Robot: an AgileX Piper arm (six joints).
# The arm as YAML. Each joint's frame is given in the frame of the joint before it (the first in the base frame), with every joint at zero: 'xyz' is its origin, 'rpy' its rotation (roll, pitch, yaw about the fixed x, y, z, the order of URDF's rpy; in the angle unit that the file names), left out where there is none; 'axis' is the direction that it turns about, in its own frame. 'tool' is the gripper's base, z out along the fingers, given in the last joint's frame.
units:
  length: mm
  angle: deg
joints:
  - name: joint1
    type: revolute
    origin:
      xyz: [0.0, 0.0, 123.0]
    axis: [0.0, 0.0, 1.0]
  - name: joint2
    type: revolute
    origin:
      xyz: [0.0, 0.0, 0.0]
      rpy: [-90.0, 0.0, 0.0]
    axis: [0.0, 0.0, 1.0]
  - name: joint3
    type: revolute
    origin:
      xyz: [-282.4, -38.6, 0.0]
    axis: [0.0, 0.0, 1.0]
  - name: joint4
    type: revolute
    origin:
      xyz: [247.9, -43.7, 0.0]
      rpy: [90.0, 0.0, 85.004]
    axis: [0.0, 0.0, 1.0]
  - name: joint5
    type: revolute
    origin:
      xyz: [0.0, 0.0, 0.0]
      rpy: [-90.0, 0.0, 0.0]
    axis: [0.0, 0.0, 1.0]
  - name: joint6
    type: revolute
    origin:
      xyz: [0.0, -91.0, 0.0]
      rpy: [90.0, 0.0, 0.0]
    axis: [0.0, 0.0, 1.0]
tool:
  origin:
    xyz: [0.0, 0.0, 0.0]
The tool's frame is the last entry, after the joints.
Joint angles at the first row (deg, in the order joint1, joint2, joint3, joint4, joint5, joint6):
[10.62 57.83 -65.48 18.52 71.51 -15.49]
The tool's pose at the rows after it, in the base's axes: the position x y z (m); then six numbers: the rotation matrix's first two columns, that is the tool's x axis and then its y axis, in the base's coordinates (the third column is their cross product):
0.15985, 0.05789, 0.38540, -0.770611, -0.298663, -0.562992, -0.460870, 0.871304, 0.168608
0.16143, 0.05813, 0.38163, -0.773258, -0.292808, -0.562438, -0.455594, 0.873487, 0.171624
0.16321, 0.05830, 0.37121, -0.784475, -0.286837, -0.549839, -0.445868, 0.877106, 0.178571
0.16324, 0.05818, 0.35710, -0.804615, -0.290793, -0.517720, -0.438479, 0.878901, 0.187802
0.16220, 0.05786, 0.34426, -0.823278, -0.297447, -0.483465, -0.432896, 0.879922, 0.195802
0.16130, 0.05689, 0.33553, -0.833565, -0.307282, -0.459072, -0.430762, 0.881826, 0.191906
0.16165, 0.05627, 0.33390, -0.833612, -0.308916, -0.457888, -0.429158, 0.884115, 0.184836
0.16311, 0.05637, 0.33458, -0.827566, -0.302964, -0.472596, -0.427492, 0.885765, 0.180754
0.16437, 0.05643, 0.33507, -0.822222, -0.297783, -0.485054, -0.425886, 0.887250, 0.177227
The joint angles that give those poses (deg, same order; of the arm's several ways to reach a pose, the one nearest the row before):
[10.62 57.78 -65.48 18.53 71.69 -15.16]
[10.62 57.85 -64.61 18.59 70.75 -15.09]
[10.62 57.85 -62.30 18.66 69.27 -15.09]
[10.62 57.85 -59.41 18.66 68.60 -15.31]
[10.62 57.85 -56.82 18.60 68.35 -15.55]
[10.62 57.85 -55.11 18.06 68.21 -15.82]
[10.62 57.85 -54.79 17.63 67.87 -15.82]
[10.62 57.85 -54.80 17.63 66.87 -15.82]
[10.62 57.85 -54.78 17.63 65.98 -15.82]

